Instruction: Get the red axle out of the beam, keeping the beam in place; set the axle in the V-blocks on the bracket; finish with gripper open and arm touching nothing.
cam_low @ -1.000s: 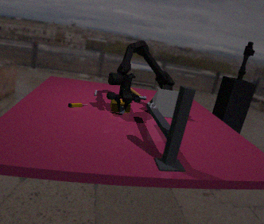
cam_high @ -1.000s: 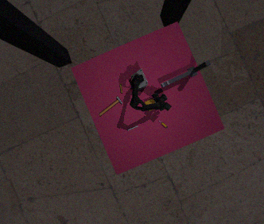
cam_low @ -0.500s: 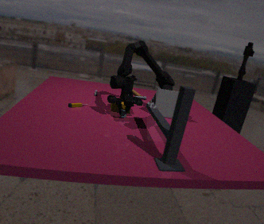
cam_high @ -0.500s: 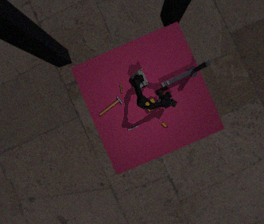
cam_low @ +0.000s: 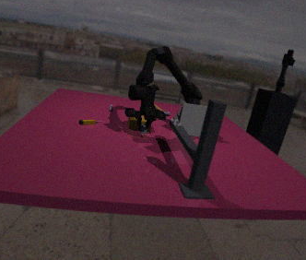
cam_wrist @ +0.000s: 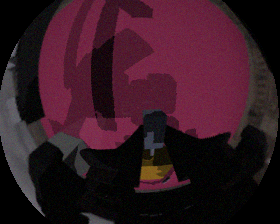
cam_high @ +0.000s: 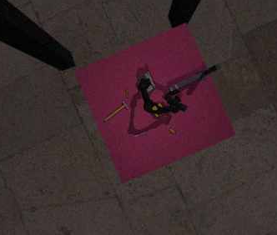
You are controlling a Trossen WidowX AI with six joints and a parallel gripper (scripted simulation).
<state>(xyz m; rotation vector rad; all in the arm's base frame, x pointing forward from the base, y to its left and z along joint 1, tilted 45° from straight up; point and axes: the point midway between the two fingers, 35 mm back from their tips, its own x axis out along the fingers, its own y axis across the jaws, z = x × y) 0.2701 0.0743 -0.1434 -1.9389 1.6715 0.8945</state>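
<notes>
The yellow block lies 10 mm ahead of my gripper tip and 130 mm to the right of it. The rest, counted from my gripper tip: black tool 260 mm ahead, 70 mm to the right, 20 mm below; upright peg 20 mm to the right, 10 mm above.
</notes>
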